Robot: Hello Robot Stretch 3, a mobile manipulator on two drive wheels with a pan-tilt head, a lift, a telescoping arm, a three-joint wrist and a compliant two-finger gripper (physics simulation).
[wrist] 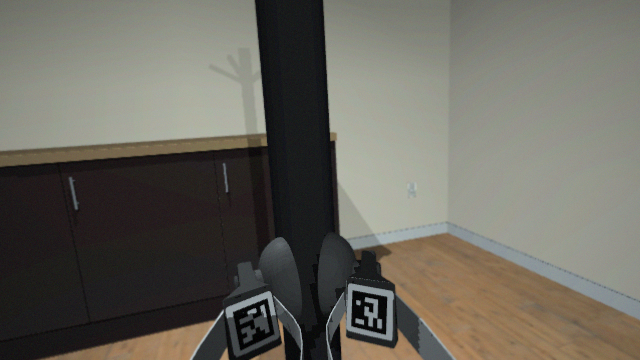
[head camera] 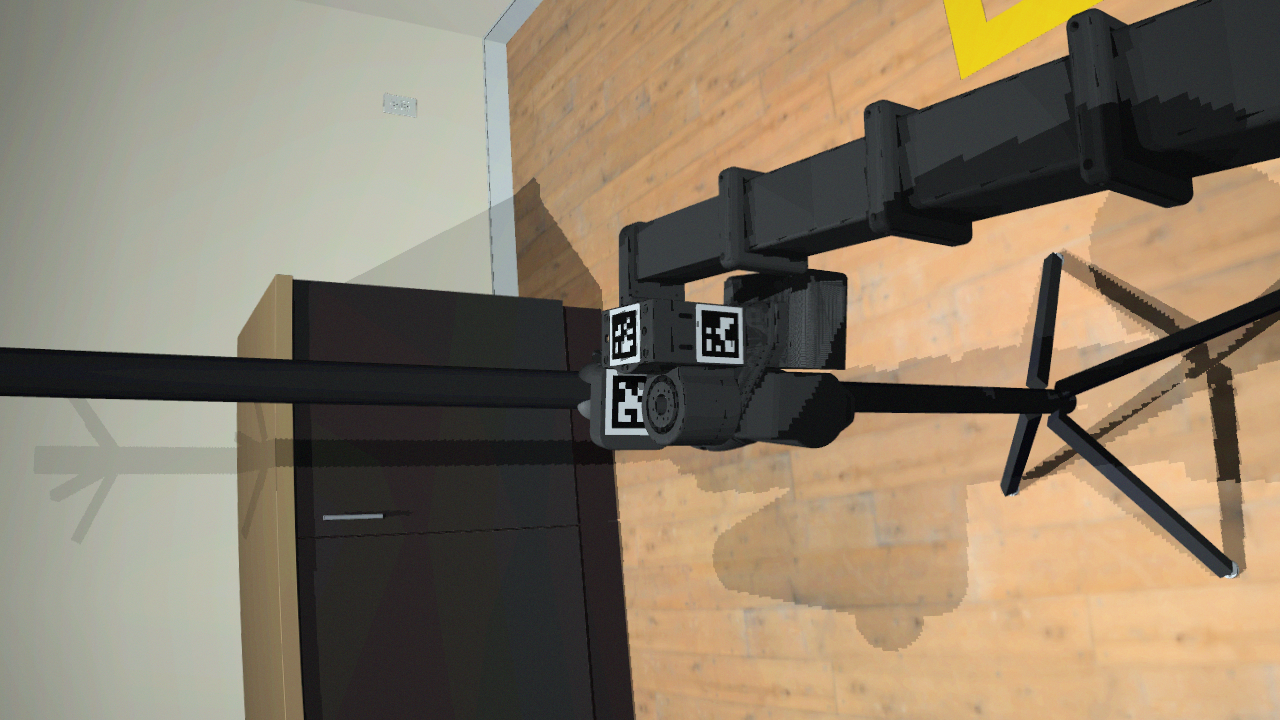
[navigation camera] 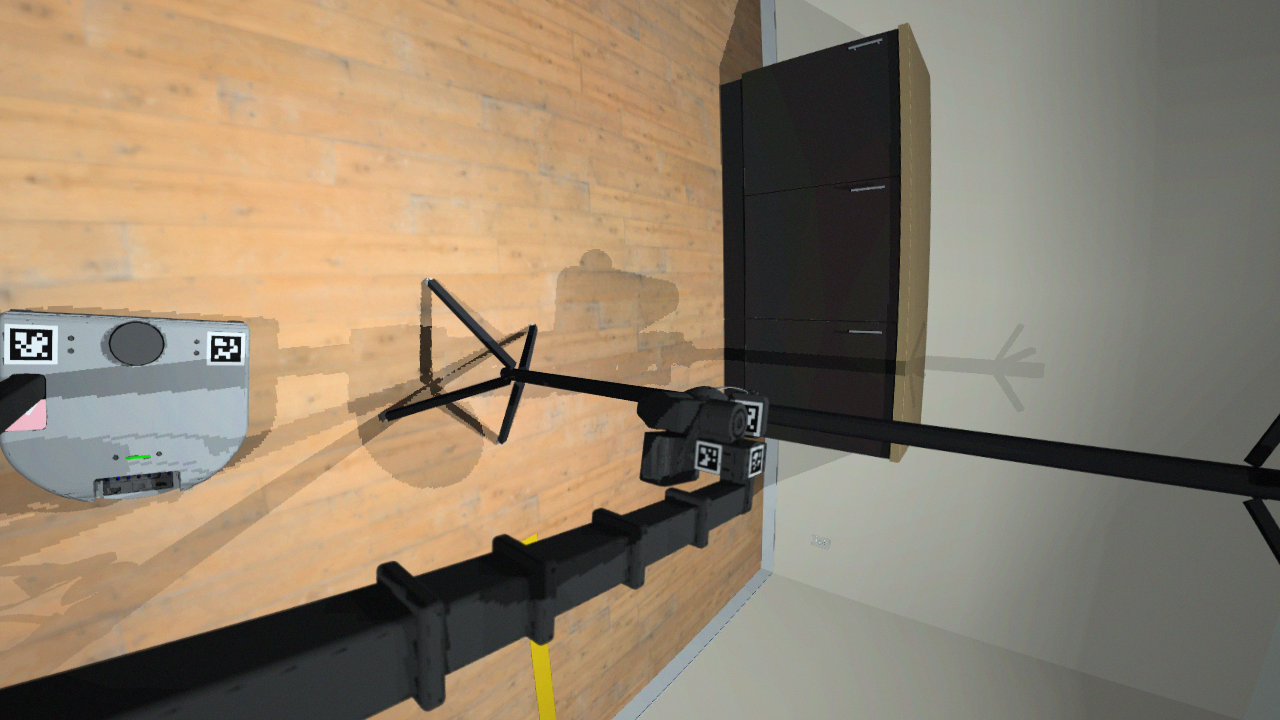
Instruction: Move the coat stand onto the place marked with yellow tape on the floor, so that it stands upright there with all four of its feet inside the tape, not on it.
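Seen in the pictures: gripper, fingertip midpoint: (wrist: 307, 262); robot's base at its link origin: (navigation camera: 138, 341).
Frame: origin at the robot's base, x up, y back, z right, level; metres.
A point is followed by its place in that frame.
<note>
The black coat stand (head camera: 358, 380) @(x 1.111, y 0.048, z 0.714 m) (navigation camera: 1011, 449) @(x 1.268, y 0.046, z 0.714 m) (wrist: 300, 125) @(x 0.980, y 0.047, z 0.714 m) has a long pole, nearly upright, leaning slightly in the wrist view. Its four splayed feet are at floor level, with their tips meeting their shadows. My gripper (head camera: 586, 390) @(x 0.906, y 0.047, z 0.730 m) (navigation camera: 768, 419) @(x 0.906, y 0.047, z 0.730 m) (wrist: 307, 262) @(x 0.906, y 0.047, z 0.730 m) is shut on the pole, with a rubber fingertip on each side. The yellow tape (head camera: 984, 49) @(x 0.001, y 0.667, z 0.967 m) (navigation camera: 542, 680) @(x 0.001, y 1.232, z 1.068 m) shows in part, on the far side of my arm from the stand. The feet are outside it. My arm hides some of the tape, and the rest runs out of view.
A dark cabinet (head camera: 447, 608) @(x 0.518, y -0.385, z 2.124 m) (navigation camera: 814, 259) @(x 0.502, y -0.480, z 2.111 m) (wrist: 150, 240) @(x 0.486, y -0.517, z 2.105 m) with a wooden top stands against the wall behind the pole. My extended arm (head camera: 984, 143) @(x 1.031, y 0.103, z 0.234 m) (navigation camera: 268, 644) @(x 1.018, y 0.083, z 0.047 m) passes above the floor between stand and tape. My grey base (navigation camera: 179, 402) @(x 0.160, y 0.098, z 0.060 m) is near the feet. Two walls meet right of the cabinet.
</note>
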